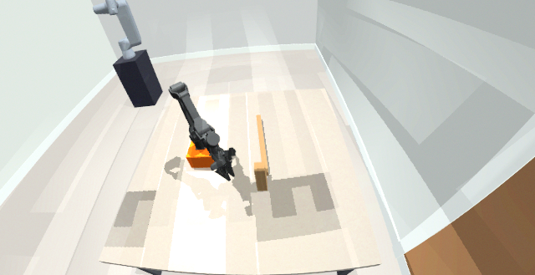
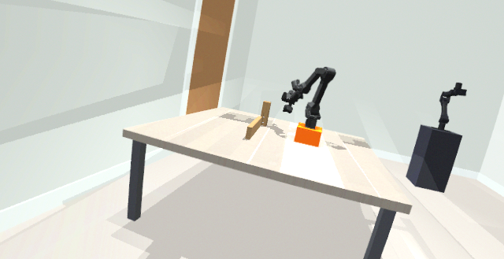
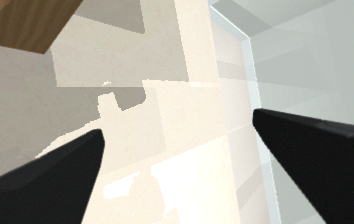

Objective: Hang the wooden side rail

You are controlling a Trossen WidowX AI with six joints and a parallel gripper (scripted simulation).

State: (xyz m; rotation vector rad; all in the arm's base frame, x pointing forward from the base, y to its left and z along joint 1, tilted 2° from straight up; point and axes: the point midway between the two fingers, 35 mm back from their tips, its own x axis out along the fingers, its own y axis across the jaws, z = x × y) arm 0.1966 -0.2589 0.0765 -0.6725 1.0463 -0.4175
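The wooden headboard post lies 13 cm ahead of my gripper tip, 5 cm to the left of it and 8 cm below it.
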